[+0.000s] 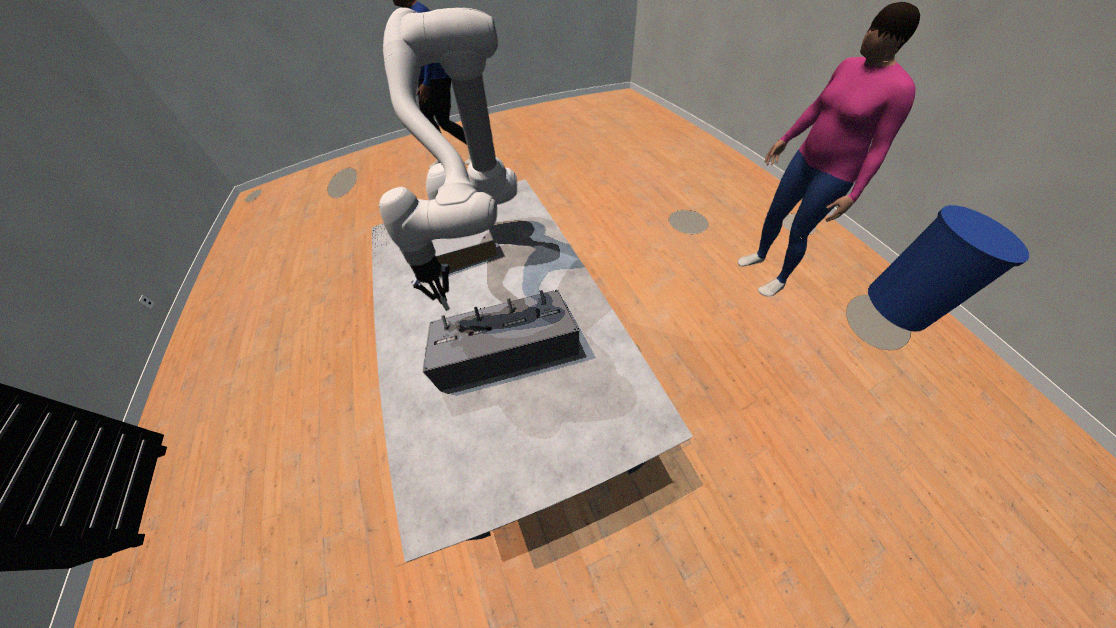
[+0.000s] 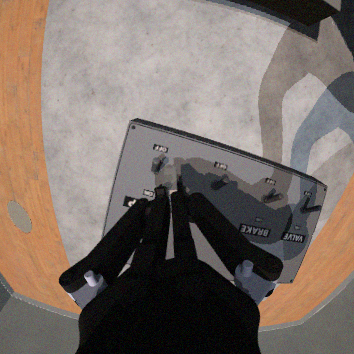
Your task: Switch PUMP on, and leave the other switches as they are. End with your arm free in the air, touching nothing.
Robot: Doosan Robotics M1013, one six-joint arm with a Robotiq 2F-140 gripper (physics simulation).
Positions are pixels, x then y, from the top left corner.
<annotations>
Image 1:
gripper: 446, 307
grey switch box: 502, 341
</annotations>
